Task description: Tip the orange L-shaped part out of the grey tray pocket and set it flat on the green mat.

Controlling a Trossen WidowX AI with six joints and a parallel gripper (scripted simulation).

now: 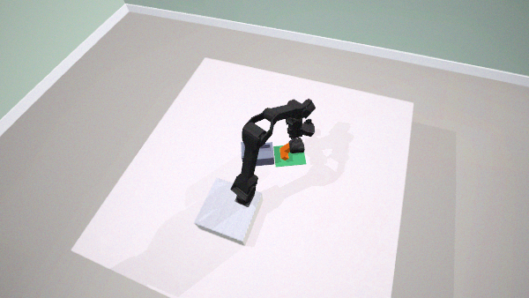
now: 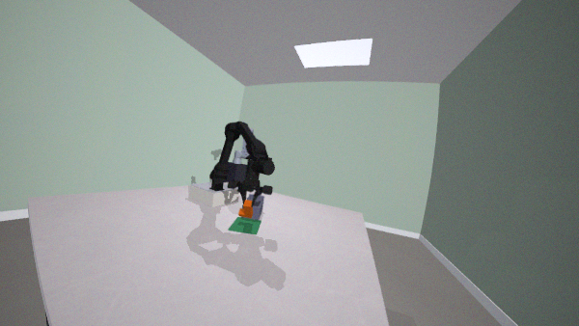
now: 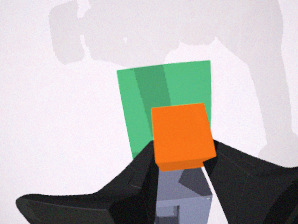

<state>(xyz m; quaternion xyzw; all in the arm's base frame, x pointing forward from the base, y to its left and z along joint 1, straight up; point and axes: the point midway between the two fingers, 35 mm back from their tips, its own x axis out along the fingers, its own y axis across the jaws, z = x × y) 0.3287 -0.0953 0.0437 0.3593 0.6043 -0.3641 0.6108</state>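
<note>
Now: gripper tip 11 cm above the green mat, 2 cm to the right of it and 1 cm past it. The rest, counted from my gripper tip: orange L-shaped part: 3 cm below, 3 cm behind, 2 cm to the left.
</note>
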